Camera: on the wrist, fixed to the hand. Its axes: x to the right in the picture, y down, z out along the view.
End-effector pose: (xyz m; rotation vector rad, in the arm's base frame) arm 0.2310 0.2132 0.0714 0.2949 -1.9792 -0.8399
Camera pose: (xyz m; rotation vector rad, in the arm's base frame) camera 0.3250 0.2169 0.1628 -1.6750 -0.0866 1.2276
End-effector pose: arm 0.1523 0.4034 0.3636 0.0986 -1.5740 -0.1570
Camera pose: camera 0.2619 0.4721 0.3852 -1.7875 0.2754 1.9880
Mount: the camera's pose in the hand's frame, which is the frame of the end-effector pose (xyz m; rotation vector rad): 0.0091 0.0752 -0.1070 0.1178 0.6735 3.0502
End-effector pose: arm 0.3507 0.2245 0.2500 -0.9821 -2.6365 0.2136
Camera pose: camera 0.4270 0.2901 0.3340 -2.6374 1.0551 0.3374
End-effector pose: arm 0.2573 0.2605 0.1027 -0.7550 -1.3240 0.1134
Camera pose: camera 0.3814 0.2759 0.0634 -1.6916 1.4396 1.9354
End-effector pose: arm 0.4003 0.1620 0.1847 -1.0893 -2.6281 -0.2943
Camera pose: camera 0.4670 0.1891 0.2943 -2.2799 1.0223 0.2353
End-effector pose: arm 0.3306 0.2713 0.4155 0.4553 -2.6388 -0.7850
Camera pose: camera 0.3516 0.2783 0.5447 -2.0644 -0.3360 0.5841
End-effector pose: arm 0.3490 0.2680 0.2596 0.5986 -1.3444 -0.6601
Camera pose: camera 0.4625 0.3143 0.3062 -1.2452 -0.3222 1.8942
